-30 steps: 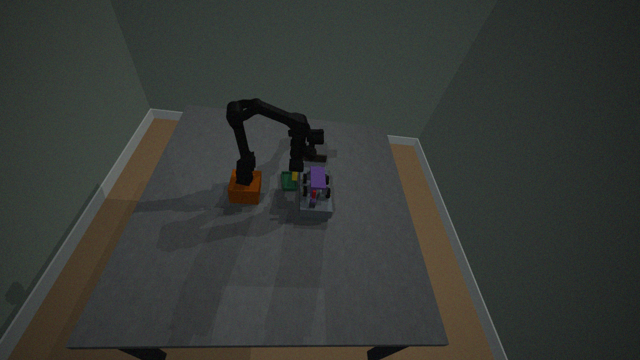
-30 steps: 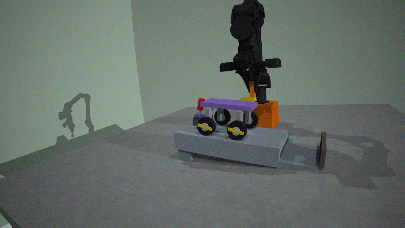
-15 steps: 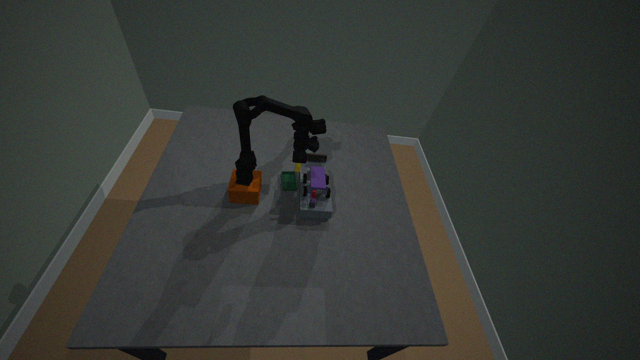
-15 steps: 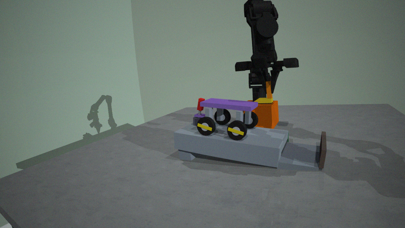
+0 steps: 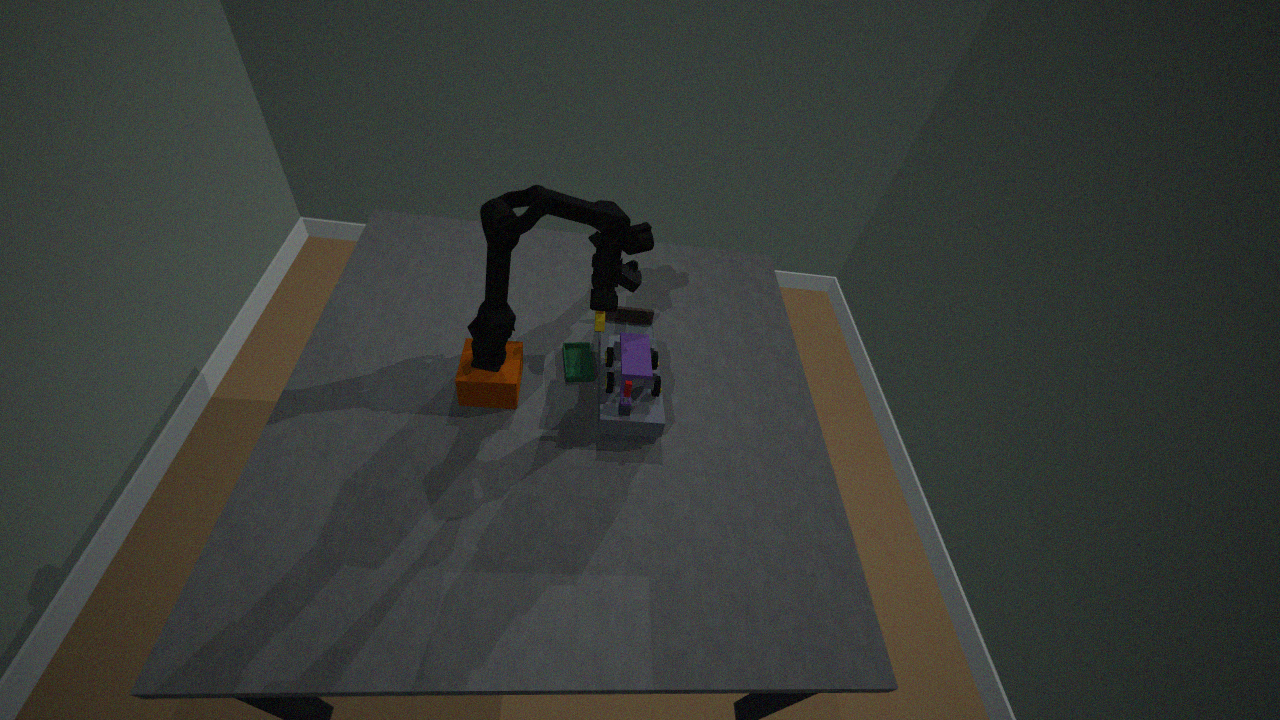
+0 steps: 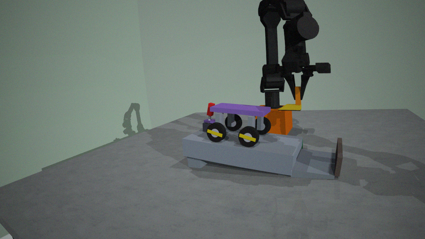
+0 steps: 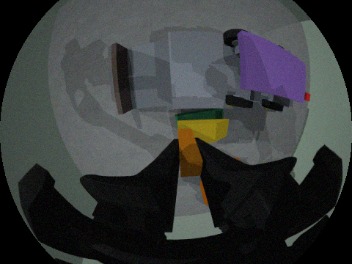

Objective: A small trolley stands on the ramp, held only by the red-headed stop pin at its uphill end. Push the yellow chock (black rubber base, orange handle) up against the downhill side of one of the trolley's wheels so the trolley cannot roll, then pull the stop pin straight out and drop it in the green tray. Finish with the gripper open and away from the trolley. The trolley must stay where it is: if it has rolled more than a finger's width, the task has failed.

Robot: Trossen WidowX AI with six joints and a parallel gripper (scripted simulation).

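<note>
The red-headed stop pin is 23 cm to the right of my gripper tip, 11 cm ahead of it and 3 cm below it. Round my gripper tip: trolley 13 cm to the right, 11 cm ahead, 5 cm below; green tray 16 cm below, 6 cm to the right, 3 cm behind; yellow chock 2 cm to the right, 1 cm below, 1 cm ahead.
</note>
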